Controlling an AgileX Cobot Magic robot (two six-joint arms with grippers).
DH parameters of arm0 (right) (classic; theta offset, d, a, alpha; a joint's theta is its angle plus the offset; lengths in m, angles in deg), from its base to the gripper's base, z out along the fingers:
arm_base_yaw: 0 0.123 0 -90
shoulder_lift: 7.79 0 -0.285 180
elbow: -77.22 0 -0.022 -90
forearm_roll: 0 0.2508 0 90
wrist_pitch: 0 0 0.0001 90
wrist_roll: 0 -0.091 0 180
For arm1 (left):
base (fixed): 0 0 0 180
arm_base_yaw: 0 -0.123 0 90
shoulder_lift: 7.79 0 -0.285 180
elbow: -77.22 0 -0.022 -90
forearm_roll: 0 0.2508 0 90
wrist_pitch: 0 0 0.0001 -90
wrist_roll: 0 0.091 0 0
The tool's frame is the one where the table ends.
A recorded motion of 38 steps. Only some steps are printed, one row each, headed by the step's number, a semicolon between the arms.
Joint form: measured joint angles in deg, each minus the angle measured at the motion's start. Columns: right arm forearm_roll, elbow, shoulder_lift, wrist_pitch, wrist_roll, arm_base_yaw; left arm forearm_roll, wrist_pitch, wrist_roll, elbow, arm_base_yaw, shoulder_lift.
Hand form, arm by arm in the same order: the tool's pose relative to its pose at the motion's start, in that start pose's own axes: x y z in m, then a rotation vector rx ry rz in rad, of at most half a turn. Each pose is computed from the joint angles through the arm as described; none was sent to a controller.
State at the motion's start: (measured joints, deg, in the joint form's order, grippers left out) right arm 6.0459 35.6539 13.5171 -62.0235 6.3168 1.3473; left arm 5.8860 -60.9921 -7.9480 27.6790 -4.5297 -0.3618
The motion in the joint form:
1: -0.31 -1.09 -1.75 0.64 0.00 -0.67; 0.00 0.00 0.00 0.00 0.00 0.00
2: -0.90 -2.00 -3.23 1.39 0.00 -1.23; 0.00 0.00 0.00 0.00 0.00 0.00
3: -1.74 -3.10 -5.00 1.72 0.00 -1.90; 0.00 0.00 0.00 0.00 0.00 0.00
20: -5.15 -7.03 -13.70 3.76 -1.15 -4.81; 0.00 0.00 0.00 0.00 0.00 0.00
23: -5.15 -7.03 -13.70 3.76 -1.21 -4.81; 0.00 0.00 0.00 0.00 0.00 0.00
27: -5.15 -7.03 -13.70 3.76 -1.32 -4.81; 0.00 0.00 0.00 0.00 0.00 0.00
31: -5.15 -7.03 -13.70 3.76 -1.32 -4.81; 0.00 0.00 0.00 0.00 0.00 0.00
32: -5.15 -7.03 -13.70 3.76 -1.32 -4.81; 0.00 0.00 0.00 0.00 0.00 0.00
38: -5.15 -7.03 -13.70 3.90 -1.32 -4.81; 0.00 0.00 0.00 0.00 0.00 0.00
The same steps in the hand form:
1: 0.0053 -0.0003 -0.0005 0.0164 -0.0220 0.0029; 0.0000 0.0000 0.0000 0.0000 0.0000 0.0000
2: 0.0093 -0.0011 -0.0008 0.0357 -0.0438 0.0024; 0.0000 0.0000 0.0000 0.0000 0.0000 0.0000
3: 0.0152 -0.0020 -0.0010 0.0598 -0.0595 0.0007; 0.0000 0.0000 0.0000 0.0000 0.0000 0.0000
20: 0.0378 -0.0042 -0.0056 0.1653 -0.1704 0.0107; 0.0000 0.0000 0.0000 0.0000 0.0000 0.0000
23: 0.0378 -0.0042 -0.0056 0.1652 -0.1705 0.0117; 0.0000 0.0000 0.0000 0.0000 0.0000 0.0000
27: 0.0378 -0.0042 -0.0056 0.1650 -0.1707 0.0137; 0.0000 0.0000 0.0000 0.0000 0.0000 0.0000
31: 0.0378 -0.0042 -0.0056 0.1650 -0.1707 0.0137; 0.0000 0.0000 0.0000 0.0000 0.0000 0.0000
32: 0.0378 -0.0042 -0.0056 0.1650 -0.1707 0.0137; 0.0000 0.0000 0.0000 0.0000 0.0000 0.0000
38: 0.0376 -0.0042 -0.0056 0.1652 -0.1731 0.0135; 0.0000 0.0000 0.0000 0.0000 0.0000 0.0000

